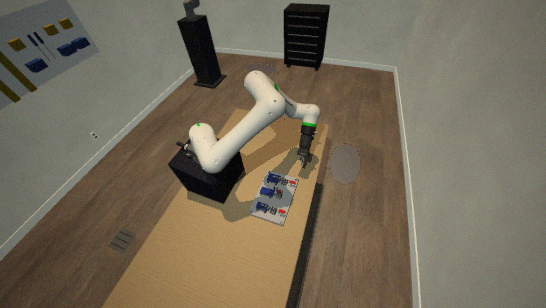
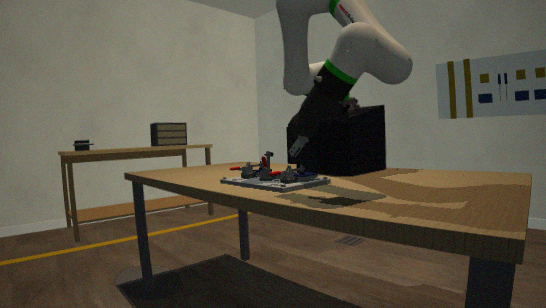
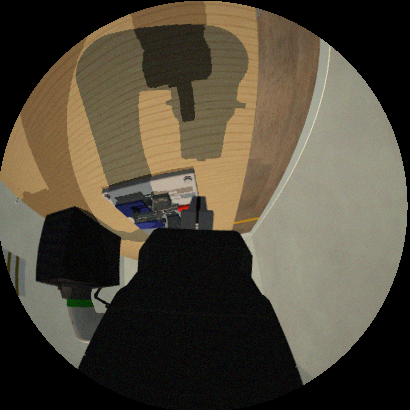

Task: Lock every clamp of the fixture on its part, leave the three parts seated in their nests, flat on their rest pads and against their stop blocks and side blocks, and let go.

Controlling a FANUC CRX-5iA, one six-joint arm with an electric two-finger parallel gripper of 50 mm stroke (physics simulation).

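Frame: origin at the arm's base, x ahead, y left, z up, level; metres.
Where they show: gripper, fingertip midpoint: [image 1: 302,164] [image 2: 292,154] [image 3: 198,204]; arm's base, link origin: [image 3: 76,285].
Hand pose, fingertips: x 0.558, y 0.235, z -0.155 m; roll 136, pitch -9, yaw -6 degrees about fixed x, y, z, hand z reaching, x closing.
Each offset is from my fingertips to the top centre of the thing. "*": to the spot under its first point.
The fixture plate [image 1: 275,219] [image 3: 170,181] lies on the table. Three blue parts @[* dy -0.116, dx -0.165, dz -0.079 m] [image 1: 273,178] @[* dy -0.223, dx -0.175, dz -0.085 m] [image 1: 266,191] @[* dy -0.338, dx -0.162, dz -0.074 m] [image 1: 261,206] sit in a row on it; exact seating is too small to tell. The two end clamps have red handles @[* dy -0.116, dx -0.029, dz -0.060 m] [image 1: 292,182] @[dy -0.331, dx -0.031, dz -0.054 m] [image 1: 282,211] lying low, pointing outward from the parts. The middle clamp @[* dy -0.225, dx -0.082, dz -0.041 m] [image 1: 279,192] has its red handle @[* dy -0.215, dx -0.077, dz -0.033 m] [image 2: 264,161] standing up, with a dark piece above it; whether its arm presses the part is unclear. My gripper [image 1: 303,162] [image 2: 296,146] [image 3: 198,204] is shut and empty, raised above the table beyond the plate's end, apart from the clamps.
The black robot pedestal [image 1: 207,175] [image 2: 340,145] stands beside the plate, on the blue parts' side. The table's long edge [image 1: 310,215] runs past the handle side. A second bench [image 2: 135,150] and a drawer cabinet [image 1: 306,37] stand away from the table.
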